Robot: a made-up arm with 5 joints.
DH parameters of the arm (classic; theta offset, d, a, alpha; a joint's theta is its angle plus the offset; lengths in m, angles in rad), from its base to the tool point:
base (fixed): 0.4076 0 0.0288 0
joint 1: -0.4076 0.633 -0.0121 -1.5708
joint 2: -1.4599 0 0.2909 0
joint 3: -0.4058 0 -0.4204 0
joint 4: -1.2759 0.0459 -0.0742 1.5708
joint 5: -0.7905 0 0.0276 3.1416
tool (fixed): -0.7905 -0.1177 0 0
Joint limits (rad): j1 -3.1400..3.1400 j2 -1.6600..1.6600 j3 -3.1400..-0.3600 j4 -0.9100..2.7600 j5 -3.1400..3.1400
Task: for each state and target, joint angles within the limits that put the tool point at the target. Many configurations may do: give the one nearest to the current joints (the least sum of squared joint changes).
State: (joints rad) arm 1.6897 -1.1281 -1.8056 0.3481 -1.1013
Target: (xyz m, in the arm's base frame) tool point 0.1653 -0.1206 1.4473
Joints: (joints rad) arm 2.4889 -0.6508 -2.2342 0.2814 -1.1864
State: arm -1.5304 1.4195 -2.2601 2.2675 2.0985
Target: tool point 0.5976 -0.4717 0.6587
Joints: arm -0.8003 1.2274 -2.6994 1.5556 2.2540
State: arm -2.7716 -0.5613 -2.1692 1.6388 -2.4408
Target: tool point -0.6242 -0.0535 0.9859
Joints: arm -3.1156 0.3938 -2.0833 1.3030 -2.4263
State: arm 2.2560 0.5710 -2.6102 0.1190 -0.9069
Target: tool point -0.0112 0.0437 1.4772
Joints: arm 2.0492 0.0902 -2.8836 0.0771 -0.9149
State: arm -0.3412 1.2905 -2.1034 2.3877 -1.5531
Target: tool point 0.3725 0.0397 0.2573
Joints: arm 0.0049 1.5030 -1.7538 2.4696 -1.5756
